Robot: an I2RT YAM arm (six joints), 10 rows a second.
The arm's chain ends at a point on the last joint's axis. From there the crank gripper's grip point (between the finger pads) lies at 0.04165 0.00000 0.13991 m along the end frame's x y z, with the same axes.
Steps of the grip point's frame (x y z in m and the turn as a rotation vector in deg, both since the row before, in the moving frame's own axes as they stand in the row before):
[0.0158 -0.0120 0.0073 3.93 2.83 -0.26]
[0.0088 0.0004 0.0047 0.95 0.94 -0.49]
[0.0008 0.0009 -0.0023 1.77 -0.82 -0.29]
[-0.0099 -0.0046 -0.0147 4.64 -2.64 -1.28]
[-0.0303 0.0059 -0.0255 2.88 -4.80 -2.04]
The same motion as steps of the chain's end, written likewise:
[0.0090 -0.0023 0.0099 3.93 2.83 -0.26]
[0.0065 0.0031 0.0054 0.95 0.94 -0.49]
[0.0028 0.0054 -0.0028 1.77 -0.82 -0.29]
[-0.0033 0.0076 -0.0160 4.64 -2.64 -1.28]
[-0.0183 0.0143 -0.0283 2.88 -4.80 -2.04]

